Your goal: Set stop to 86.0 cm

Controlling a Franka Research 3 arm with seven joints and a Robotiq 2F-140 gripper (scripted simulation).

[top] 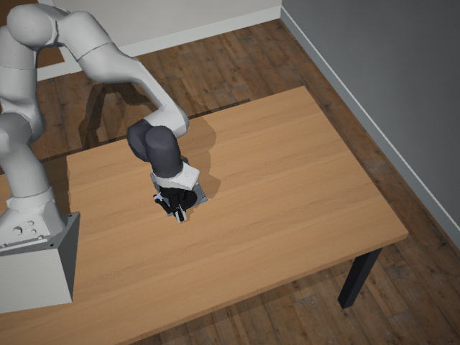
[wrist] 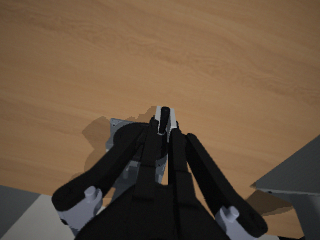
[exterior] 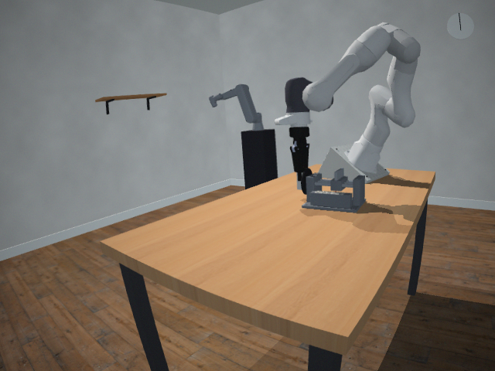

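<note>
The black handwheel lies 10 mm ahead of my hand, 20 mm to the left of it and 10 mm below it. Also, from my hand: sliding stop block: 40 mm ahead, 160 mm to the left, 20 mm above.
</note>
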